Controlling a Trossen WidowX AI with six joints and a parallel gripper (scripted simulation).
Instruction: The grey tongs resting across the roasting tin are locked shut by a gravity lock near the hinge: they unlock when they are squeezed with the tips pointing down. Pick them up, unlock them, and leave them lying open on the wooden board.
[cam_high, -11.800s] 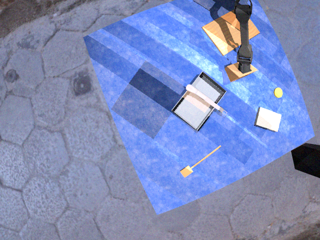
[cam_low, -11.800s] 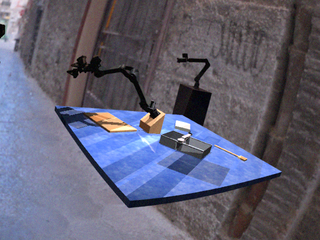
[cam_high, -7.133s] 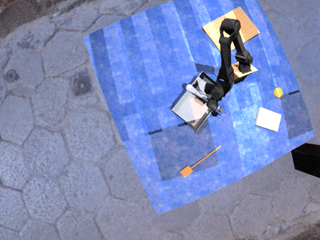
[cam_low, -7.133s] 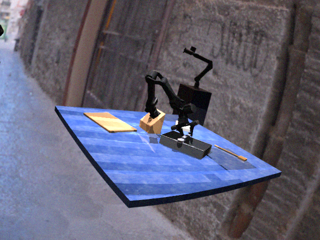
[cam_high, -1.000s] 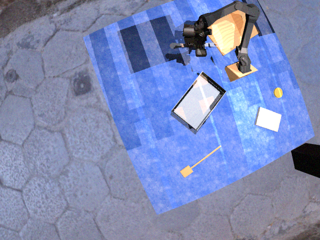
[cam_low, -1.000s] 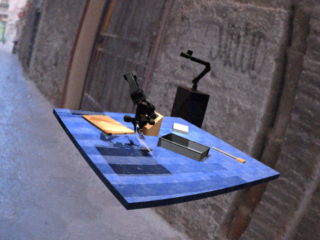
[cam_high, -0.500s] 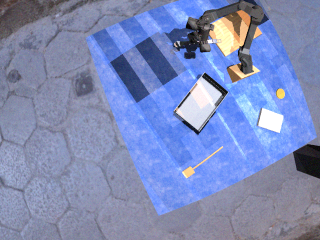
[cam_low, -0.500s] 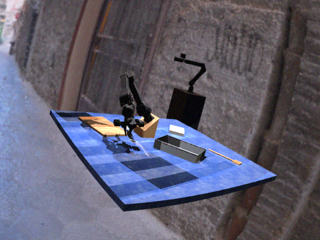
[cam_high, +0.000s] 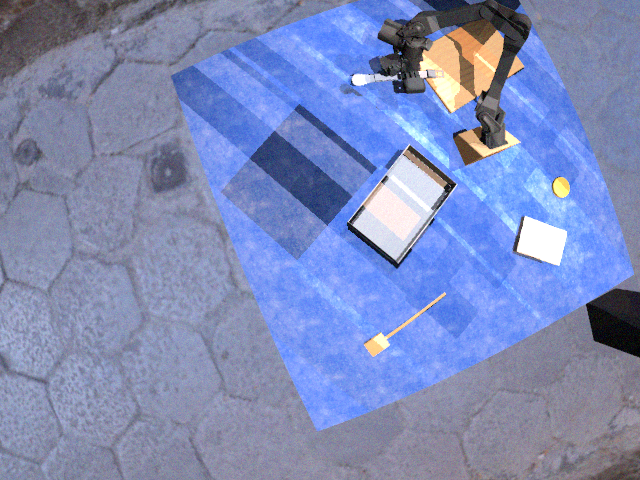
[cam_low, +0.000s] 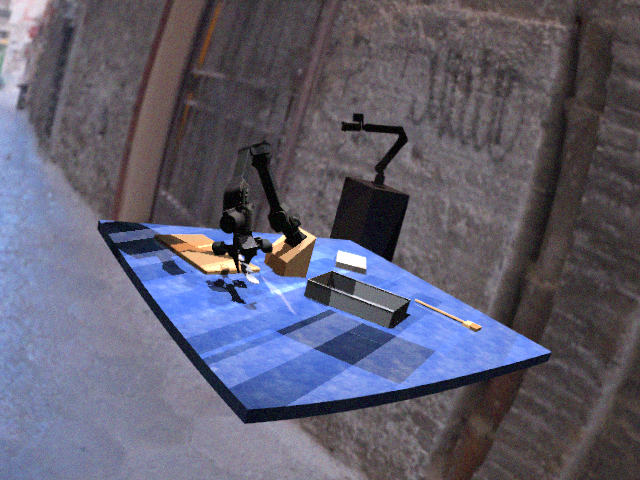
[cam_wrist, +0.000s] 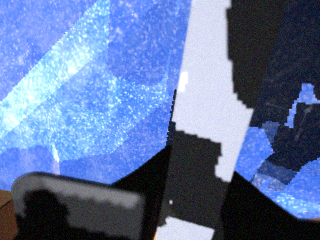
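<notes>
My gripper tip is 26 cm past the wooden board, 2 cm to the left of it and 3 cm above it. Also, from my gripper tip: white block (27 cm behind, 64 cm to the left, 3 cm below); roasting tin (15 cm ahead, 36 cm to the left, 1 cm below).
</notes>
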